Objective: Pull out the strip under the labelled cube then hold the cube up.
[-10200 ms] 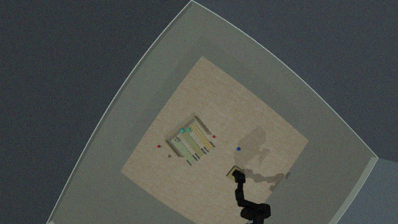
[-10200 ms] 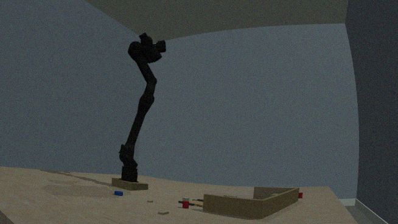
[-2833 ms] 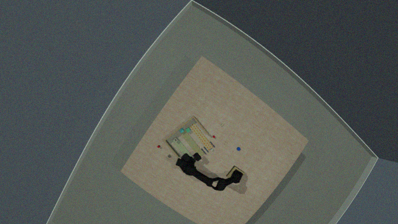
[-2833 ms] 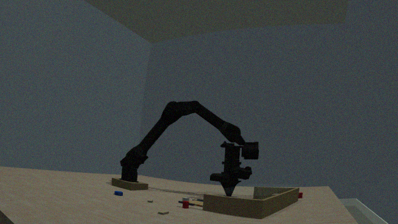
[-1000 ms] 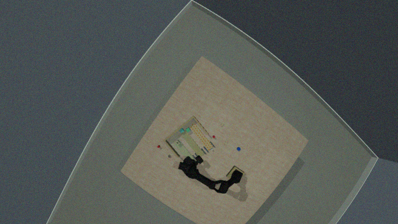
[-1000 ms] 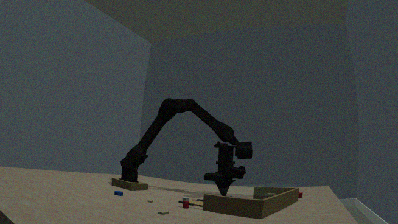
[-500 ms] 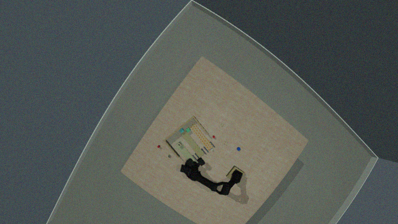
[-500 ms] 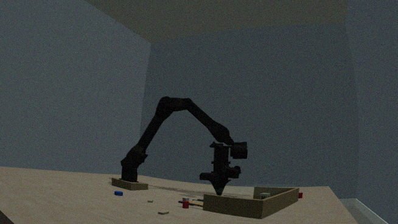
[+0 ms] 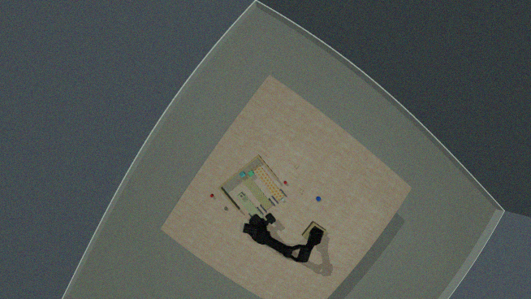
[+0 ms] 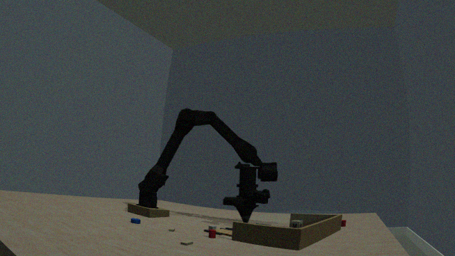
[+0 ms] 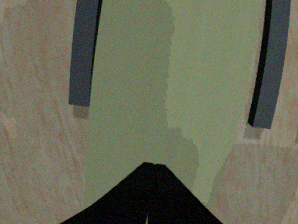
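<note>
The pale green strip is 9 cm ahead of my gripper tip and 3 cm to the right of it. From my gripper tip the other things lie so: blue piece 23 cm behind, 33 cm to the right; then grey piece 23 cm ahead, 6 cm to the left; then pale cube 20 cm ahead, 7 cm to the right, 2 cm above.
</note>
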